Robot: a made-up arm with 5 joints.
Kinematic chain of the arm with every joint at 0, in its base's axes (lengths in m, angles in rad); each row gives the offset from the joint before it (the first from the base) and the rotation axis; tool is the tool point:
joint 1: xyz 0 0 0.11 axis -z
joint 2: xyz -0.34 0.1 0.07 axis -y
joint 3: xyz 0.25 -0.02 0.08 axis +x
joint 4: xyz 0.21 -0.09 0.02 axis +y
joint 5: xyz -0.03 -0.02 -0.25 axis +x
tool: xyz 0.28 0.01 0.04
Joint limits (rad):
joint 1: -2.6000..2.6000
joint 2: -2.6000..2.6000
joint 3: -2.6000..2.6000
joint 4: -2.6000..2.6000
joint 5: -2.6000..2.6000
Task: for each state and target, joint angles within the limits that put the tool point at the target. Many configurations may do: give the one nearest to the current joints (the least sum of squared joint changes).
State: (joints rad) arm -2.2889 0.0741 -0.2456 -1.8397 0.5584
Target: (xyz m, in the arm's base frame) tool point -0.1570 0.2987 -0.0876
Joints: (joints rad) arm -2.1993 -0.9385 0.0217 -1.7796 0.5394
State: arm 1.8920 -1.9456 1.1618 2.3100 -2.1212
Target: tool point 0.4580 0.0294 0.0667
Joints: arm 2.5897 -1.8858 1.3840 1.8229 -2.0870
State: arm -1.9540 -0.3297 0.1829 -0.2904 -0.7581
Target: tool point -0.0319 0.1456 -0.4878
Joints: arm -1.7125 -1.0860 -0.0133 -0.8570 -1.5173
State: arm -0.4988 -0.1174 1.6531 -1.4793 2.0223
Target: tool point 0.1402 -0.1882 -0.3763
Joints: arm -0.3445 -0.8454 1.5506 -1.6997 2.0982
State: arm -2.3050 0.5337 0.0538 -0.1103 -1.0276
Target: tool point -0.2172 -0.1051 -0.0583
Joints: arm -2.6000 -0.0134 0.5819 0.7581 -1.1331
